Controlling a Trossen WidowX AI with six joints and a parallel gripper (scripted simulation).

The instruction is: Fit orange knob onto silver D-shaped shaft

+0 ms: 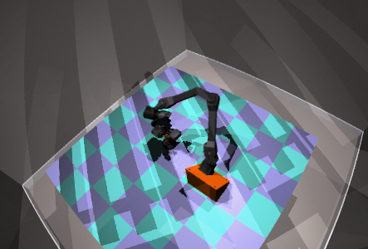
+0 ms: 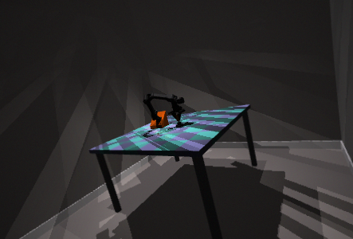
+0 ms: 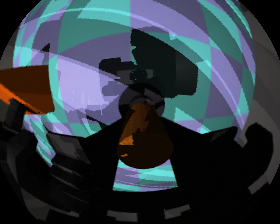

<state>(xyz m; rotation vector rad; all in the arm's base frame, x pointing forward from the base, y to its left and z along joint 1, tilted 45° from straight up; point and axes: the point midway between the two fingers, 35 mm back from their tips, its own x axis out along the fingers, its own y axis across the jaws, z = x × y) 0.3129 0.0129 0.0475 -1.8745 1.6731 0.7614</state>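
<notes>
My gripper tip is 30 mm below the orange knob. The rest, counted from my gripper tip: dark round pedestal 40 mm below.
</notes>
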